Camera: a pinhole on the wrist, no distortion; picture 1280 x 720 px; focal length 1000.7 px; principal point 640.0 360.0 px. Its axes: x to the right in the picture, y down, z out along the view. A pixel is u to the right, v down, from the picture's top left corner.
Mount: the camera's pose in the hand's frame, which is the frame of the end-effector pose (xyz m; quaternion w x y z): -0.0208 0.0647 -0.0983 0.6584 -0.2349 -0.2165 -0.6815
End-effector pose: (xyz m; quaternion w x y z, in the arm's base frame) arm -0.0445 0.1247 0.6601 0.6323 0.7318 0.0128 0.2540
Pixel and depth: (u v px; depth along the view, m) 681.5 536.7 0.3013
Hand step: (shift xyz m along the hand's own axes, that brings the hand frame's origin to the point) 0.0426 0.2348 0.1483
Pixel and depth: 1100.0 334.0 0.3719
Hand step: -0.0213 0.1538 0.3013
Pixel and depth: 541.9 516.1 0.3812
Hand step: 0.0528 0.3225 0.1816
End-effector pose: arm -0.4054 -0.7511 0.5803 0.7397 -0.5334 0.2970 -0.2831
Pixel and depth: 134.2 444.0 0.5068
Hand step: 0.0453 0.5732 0.1494
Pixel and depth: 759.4 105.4 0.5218
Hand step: -0.1365 0.3358 0.3566
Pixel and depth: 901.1 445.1 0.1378
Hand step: -0.0051 0.1189 0.0330
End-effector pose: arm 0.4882 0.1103 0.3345 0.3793 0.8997 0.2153 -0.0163
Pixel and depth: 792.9 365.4 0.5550
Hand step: -0.0003 0.3326 0.3947
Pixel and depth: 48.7 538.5 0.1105
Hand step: 0.0042 0.1827 -0.0502
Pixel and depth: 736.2 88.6 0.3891
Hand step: -0.1134 0.2743 0.2355
